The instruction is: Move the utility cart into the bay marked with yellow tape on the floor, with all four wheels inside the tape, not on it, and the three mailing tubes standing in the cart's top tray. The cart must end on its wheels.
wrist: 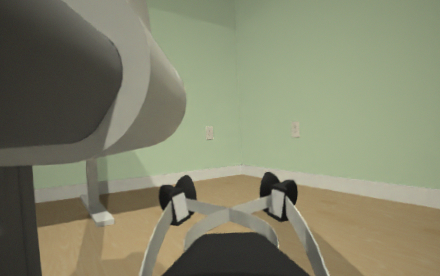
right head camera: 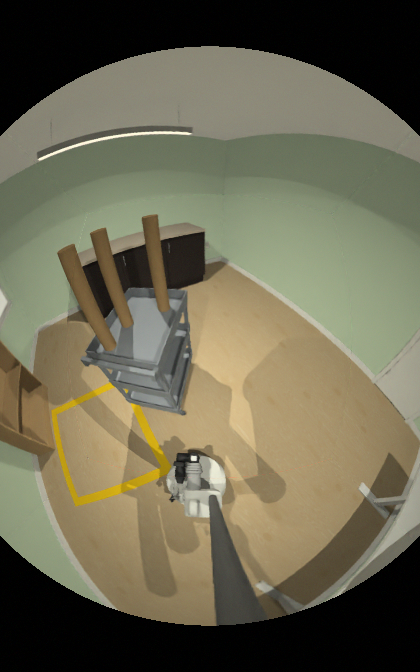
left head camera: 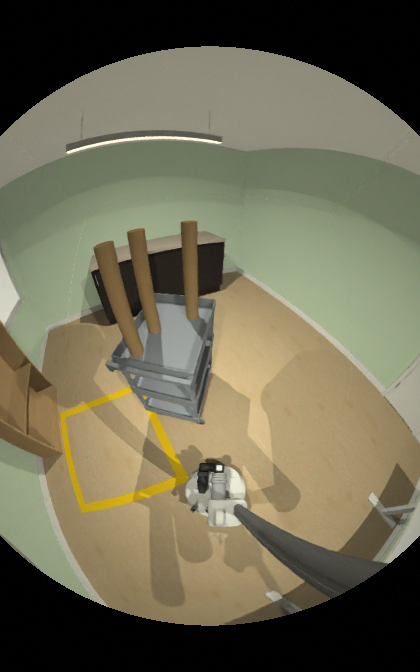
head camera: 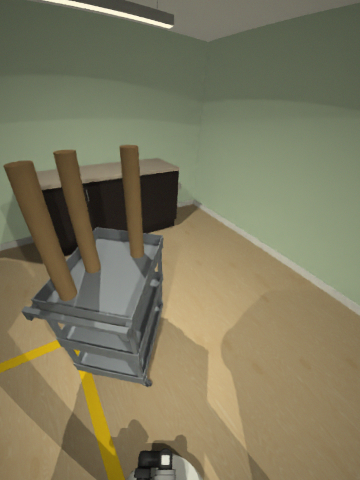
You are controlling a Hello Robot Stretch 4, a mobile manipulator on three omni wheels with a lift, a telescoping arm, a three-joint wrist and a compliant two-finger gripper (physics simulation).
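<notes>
The grey utility cart (head camera: 95, 321) (left head camera: 160, 370) (right head camera: 130, 361) stands upright beyond the robot's base, at the far right corner of the bay. The bay's yellow tape (head camera: 97, 420) (left head camera: 134, 496) (right head camera: 122, 486) runs beneath the cart's near left side. One near right caster shows outside the tape; the other wheels are hidden or unclear. Three brown mailing tubes stand in the top tray: left tube (head camera: 42, 235) (left head camera: 119, 300) (right head camera: 87, 300), middle tube (head camera: 77, 215) (left head camera: 144, 280) (right head camera: 111, 277), right tube (head camera: 132, 200) (left head camera: 189, 270) (right head camera: 156, 262). My gripper (wrist: 227, 189) is open and empty, away from the cart.
A dark cabinet (head camera: 160, 200) (left head camera: 210, 265) (right head camera: 190, 255) stands behind the cart by the wall. A wooden bookshelf (left head camera: 45, 420) (right head camera: 37, 425) stands left of the bay. My round white base (left head camera: 232, 482) (right head camera: 212, 475) is near the bay's near right corner. A table leg (wrist: 92, 180) shows at left in the wrist view.
</notes>
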